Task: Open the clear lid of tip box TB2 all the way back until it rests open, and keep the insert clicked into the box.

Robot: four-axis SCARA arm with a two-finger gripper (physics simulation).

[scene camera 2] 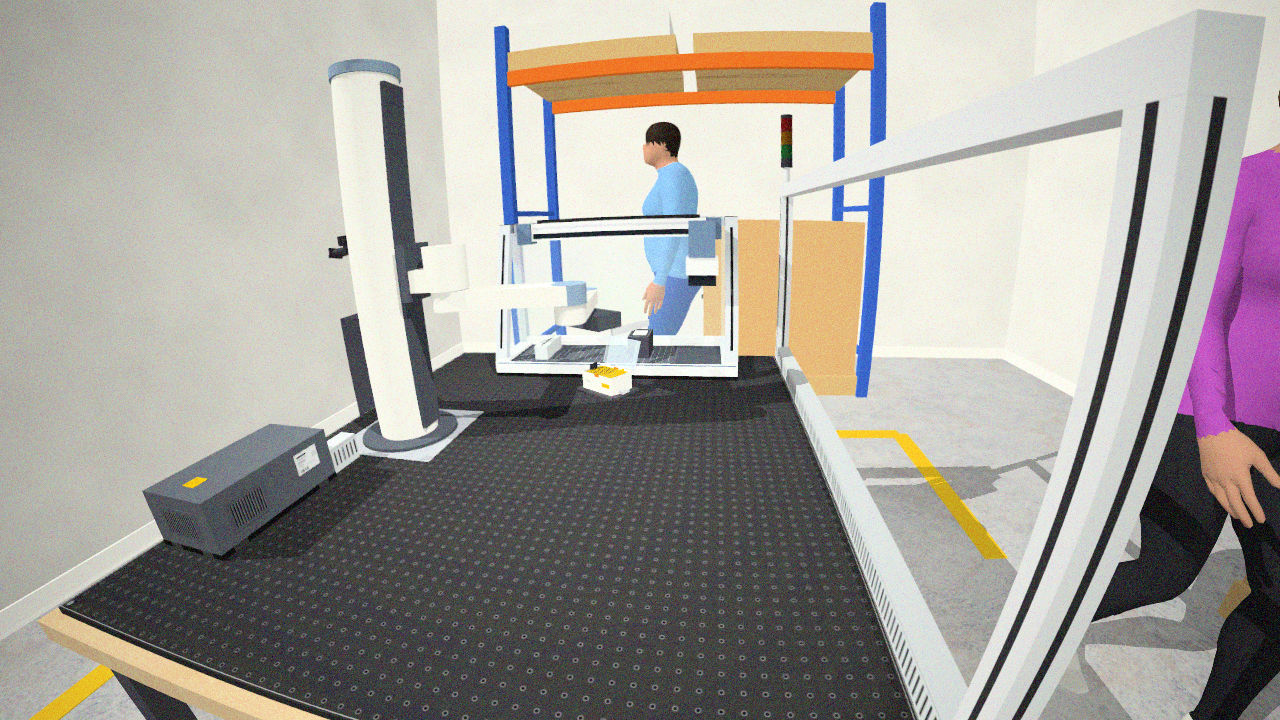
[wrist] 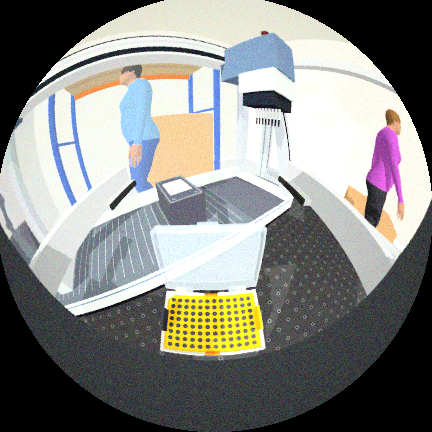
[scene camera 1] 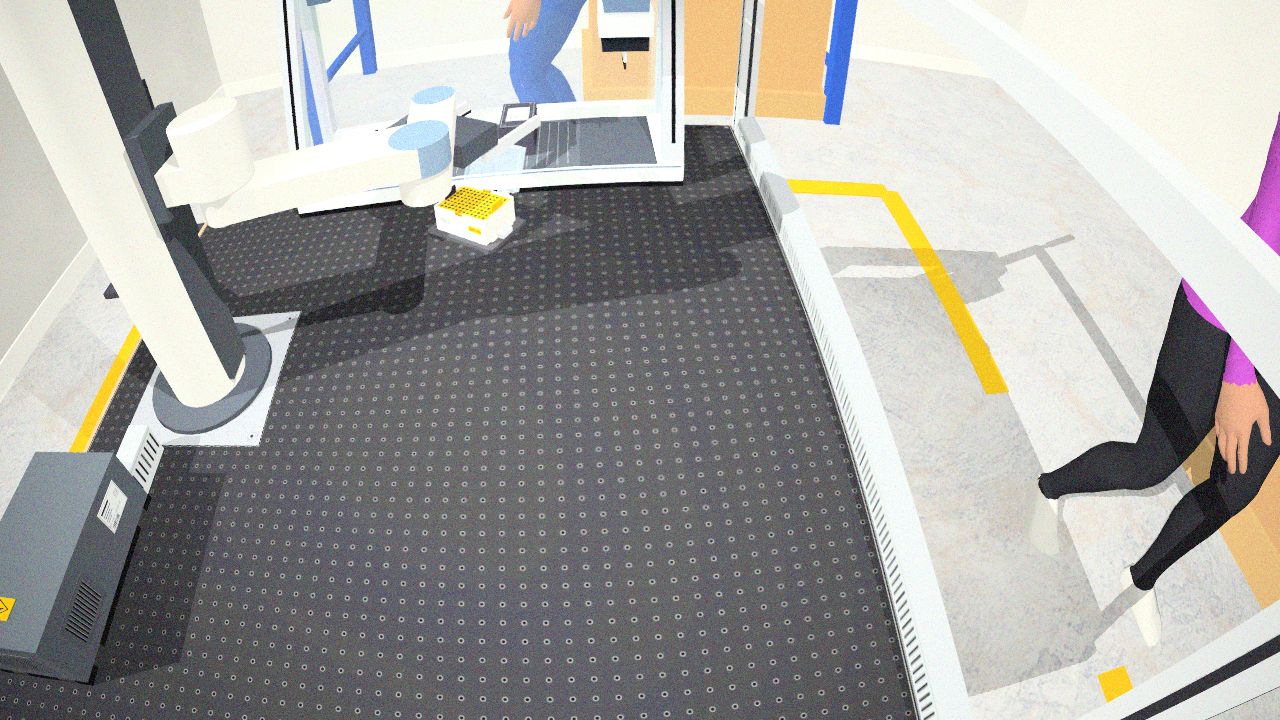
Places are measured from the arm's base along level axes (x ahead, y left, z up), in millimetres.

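Pixels of known places: gripper, fingertip midpoint: (scene camera 2: 627, 318) (wrist: 204, 167) (scene camera 1: 500, 112); arm's base, link origin: (scene camera 2: 411, 434) (scene camera 1: 214, 381).
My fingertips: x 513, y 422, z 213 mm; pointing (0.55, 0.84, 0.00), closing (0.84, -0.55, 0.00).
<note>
For each thing: its middle in the pictures, then the offset to it from my fingertips. "spot": a spot on its surface instead.
- Tip box TB2, body centre: (wrist: 211, 324) (scene camera 1: 474, 213) (scene camera 2: 607, 379) dx -53, dy -81, dz -167 mm
- clear lid, surface spot: (wrist: 210, 257) (scene camera 1: 496, 163) (scene camera 2: 623, 352) spot: dx -11, dy -21, dz -98 mm
- white gantry frame, surface spot: (scene camera 1: 677, 107) spot: dx +324, dy +62, dz -36 mm
- grey control box, surface spot: (scene camera 1: 62, 555) spot: dx -566, dy -839, dz -85 mm
- low white rail, surface spot: (scene camera 1: 832, 358) spot: dx +491, dy -469, dz -176 mm
Tip box TB2 (scene camera 1: 461, 230) (scene camera 2: 601, 385) is a small white box on the dark perforated table, in front of the gantry frame. Its yellow insert (scene camera 1: 477, 203) (scene camera 2: 608, 370) (wrist: 212, 322) sits level inside the box rim. The clear lid (scene camera 1: 499, 162) (scene camera 2: 621, 351) (wrist: 210, 257) is raised at the rear hinge and leans back, away from the insert. Whether it rests on a stop cannot be told. My gripper (wrist: 204, 167) is open and empty. In the wrist view its dark fingertips stand wide apart, one beyond each side of the lid's top edge, with visible gaps to the lid.
A white gantry frame (scene camera 1: 677, 107) (scene camera 2: 732, 295) with a dark deck stands right behind the box. A dark block (scene camera 2: 640, 341) (wrist: 181, 200) is on that deck. A grey control box (scene camera 1: 62, 555) (scene camera 2: 237, 488) lies near the arm's column. A low white rail (scene camera 1: 832, 358) runs along the right.
</note>
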